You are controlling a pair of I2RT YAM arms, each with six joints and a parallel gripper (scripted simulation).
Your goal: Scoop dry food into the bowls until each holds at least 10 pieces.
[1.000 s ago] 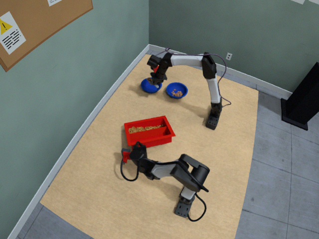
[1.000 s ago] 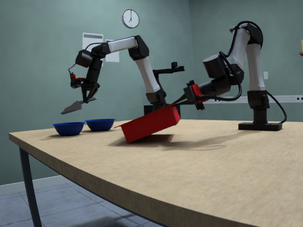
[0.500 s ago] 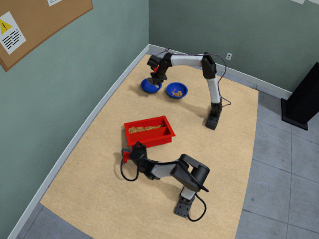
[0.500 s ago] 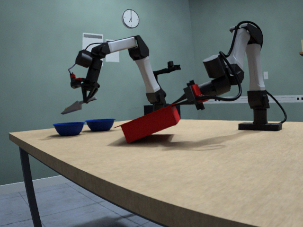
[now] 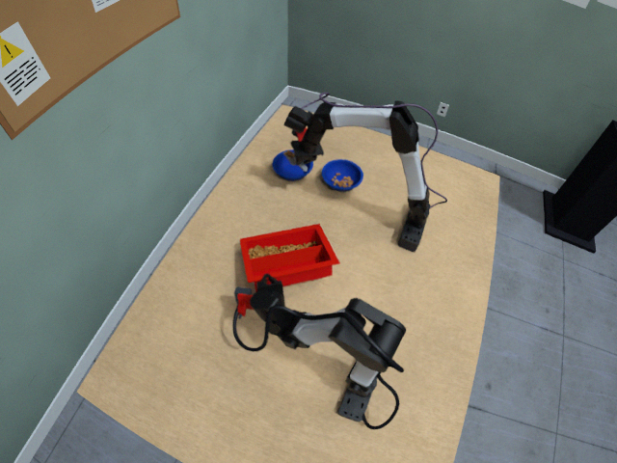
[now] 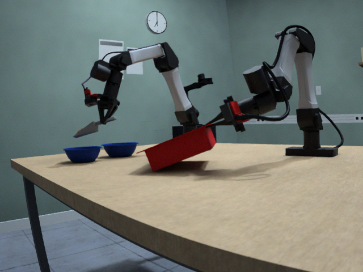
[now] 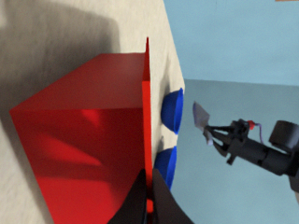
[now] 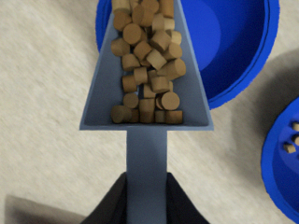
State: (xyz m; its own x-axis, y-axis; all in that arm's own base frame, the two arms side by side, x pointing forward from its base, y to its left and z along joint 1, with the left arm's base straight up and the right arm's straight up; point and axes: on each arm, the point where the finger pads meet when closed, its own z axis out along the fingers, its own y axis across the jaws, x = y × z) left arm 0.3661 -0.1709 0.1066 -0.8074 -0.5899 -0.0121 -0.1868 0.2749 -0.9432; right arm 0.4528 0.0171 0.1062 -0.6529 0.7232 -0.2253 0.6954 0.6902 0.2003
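Observation:
My right hand is 30 mm to the left of the grey scoop, 30 mm short of it and 20 mm above it. The rest, counted from my right hand: red box: 320 mm to the left, 100 mm behind, 80 mm below.

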